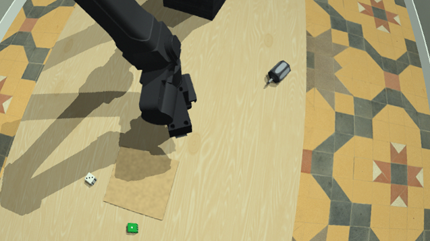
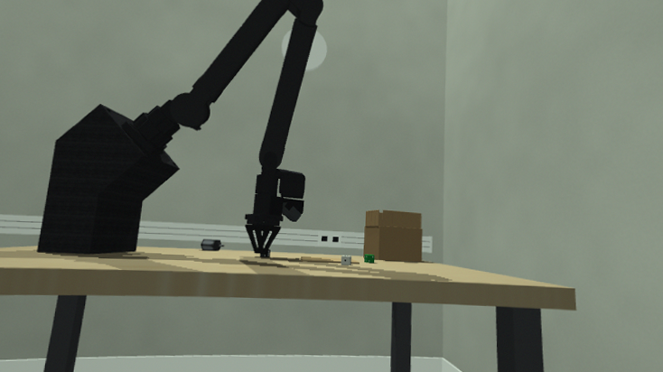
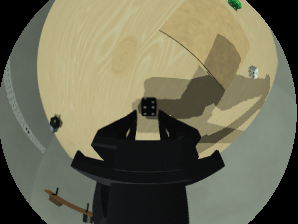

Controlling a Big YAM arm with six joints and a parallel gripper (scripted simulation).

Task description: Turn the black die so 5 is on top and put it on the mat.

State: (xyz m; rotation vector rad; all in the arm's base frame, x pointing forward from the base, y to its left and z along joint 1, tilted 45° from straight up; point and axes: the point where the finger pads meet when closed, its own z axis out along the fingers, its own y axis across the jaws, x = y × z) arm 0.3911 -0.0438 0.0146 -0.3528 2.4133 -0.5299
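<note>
Now: the black die 1 cm below my hand and 1 cm ahead of it. Round my hand: white die: 20 cm to the right, 14 cm ahead, 1 cm below; then mat: 15 cm ahead, 9 cm to the right, 1 cm below; then green die: 26 cm ahead, 11 cm to the right, 1 cm below.
</note>
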